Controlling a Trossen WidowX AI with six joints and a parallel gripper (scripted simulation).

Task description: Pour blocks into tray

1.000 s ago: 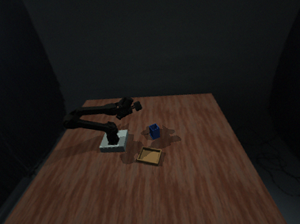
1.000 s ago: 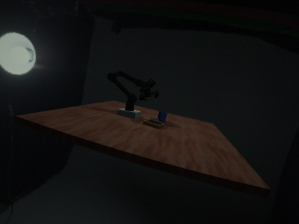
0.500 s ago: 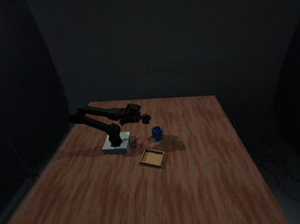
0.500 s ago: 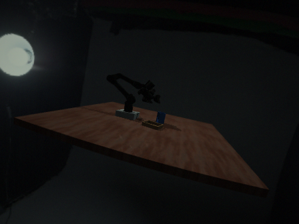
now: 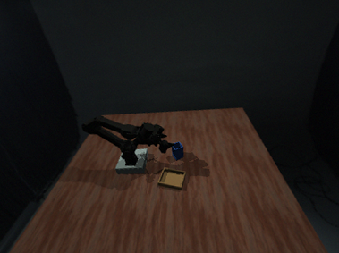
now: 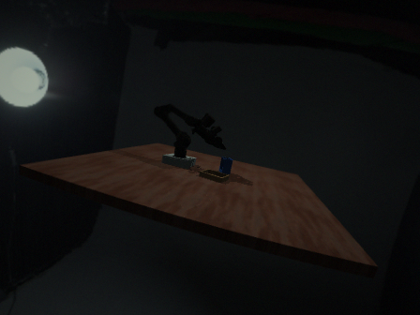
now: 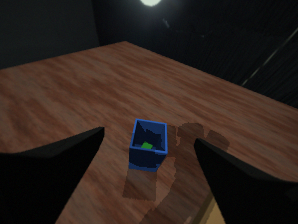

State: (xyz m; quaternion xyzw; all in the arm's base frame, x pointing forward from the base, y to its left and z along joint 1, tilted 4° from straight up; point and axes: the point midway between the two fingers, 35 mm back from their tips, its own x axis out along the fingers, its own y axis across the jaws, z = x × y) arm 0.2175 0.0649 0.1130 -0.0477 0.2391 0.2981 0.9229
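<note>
Right now my gripper tip is 30 mm short of the green block, 20 mm to the right of it and 110 mm above it. Round my gripper tip: blue cup (40 mm ahead, 20 mm to the left, 130 mm below).
</note>
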